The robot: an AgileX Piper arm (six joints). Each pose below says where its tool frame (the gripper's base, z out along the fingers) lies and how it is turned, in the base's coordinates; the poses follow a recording.
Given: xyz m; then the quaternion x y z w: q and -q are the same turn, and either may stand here.
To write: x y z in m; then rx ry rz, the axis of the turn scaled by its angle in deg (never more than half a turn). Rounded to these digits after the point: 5 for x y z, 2 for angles.
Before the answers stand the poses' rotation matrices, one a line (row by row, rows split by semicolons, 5 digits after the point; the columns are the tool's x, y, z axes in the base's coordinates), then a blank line. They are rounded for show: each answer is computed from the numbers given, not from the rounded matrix.
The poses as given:
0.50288 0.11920 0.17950 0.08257 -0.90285 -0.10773 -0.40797
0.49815 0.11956 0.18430 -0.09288 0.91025 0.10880 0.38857
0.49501 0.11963 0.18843 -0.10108 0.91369 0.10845 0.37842
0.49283 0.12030 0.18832 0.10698 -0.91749 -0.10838 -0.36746
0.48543 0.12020 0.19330 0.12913 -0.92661 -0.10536 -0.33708
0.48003 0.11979 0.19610 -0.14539 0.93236 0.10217 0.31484
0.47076 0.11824 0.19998 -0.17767 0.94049 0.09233 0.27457
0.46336 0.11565 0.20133 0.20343 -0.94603 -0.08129 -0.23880
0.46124 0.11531 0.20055 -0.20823 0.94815 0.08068 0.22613
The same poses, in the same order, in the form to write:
-0.65349 -0.23700 0.71888; -0.06120 0.96315 0.26190; -0.75446 0.12716 -0.64391
-0.68078 -0.25364 0.68718; -0.08453 0.95907 0.27025; -0.72760 0.12589 -0.67435
-0.69317 -0.26679 0.66959; -0.10263 0.95604 0.27468; -0.71343 0.12168 -0.69008
-0.70706 -0.27596 0.65109; -0.11665 0.95362 0.27750; -0.69747 0.12025 -0.70646
-0.73941 -0.31033 0.59747; -0.16828 0.94445 0.28231; -0.65189 0.10820 -0.75055
-0.75947 -0.33545 0.55738; -0.20678 0.93685 0.28207; -0.61680 0.09897 -0.78087
-0.78609 -0.38490 0.48365; -0.28349 0.91982 0.27124; -0.54927 0.07611 -0.83217
-0.80318 -0.42373 0.41875; -0.34608 0.90402 0.25097; -0.48490 0.05665 -0.87273
-0.81101 -0.43136 0.39521; -0.35838 0.90026 0.24717; -0.46241 0.05882 -0.88471

0.50288 0.11920 0.17950 -11.92 130.38 15.56
0.49815 0.11956 0.18430 -13.53 132.64 15.85
0.49501 0.11963 0.18843 -14.80 133.78 15.88
0.49283 0.12030 0.18832 -15.75 135.03 15.95
0.48543 0.12020 0.19330 -19.28 138.38 15.73
0.48003 0.11979 0.19610 -21.95 140.76 15.43
0.47076 0.11824 0.19998 -27.37 144.88 14.22
0.46336 0.11565 0.20133 -31.92 148.44 12.76
0.46124 0.11531 0.20055 -32.89 149.76 12.74

